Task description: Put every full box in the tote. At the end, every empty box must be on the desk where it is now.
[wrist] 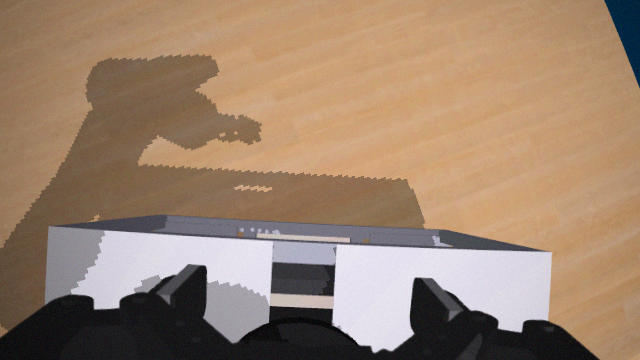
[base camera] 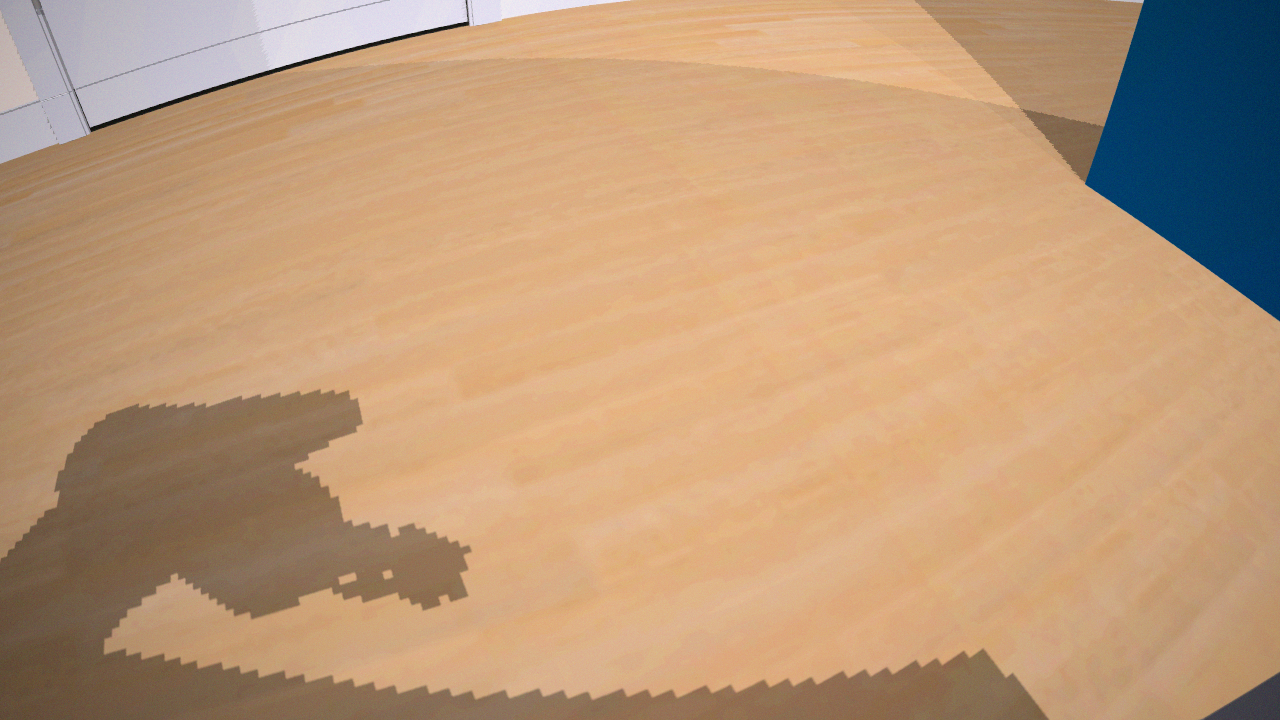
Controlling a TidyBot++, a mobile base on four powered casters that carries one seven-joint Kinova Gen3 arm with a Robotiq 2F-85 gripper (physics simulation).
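My gripper [wrist: 309, 294] is open and empty, its two black fingers wide apart at the bottom of the wrist view. It hangs over or beside a white-sided, open-topped body [wrist: 440, 285], which looks like part of my own base. The body has a dark slot in its middle, and the fingers hide part of its near side. The full boxes, the empty boxes, the tote and the desk cannot be made out in either view.
A large blue panel [base camera: 1199, 143] [wrist: 629, 35] stands on the wood floor [base camera: 716, 313] [wrist: 450, 100] at the right. White panelling [base camera: 268, 40] stands at the back left. The shadow of my arm [base camera: 214, 492] [wrist: 150, 105] falls across the floor at the left.
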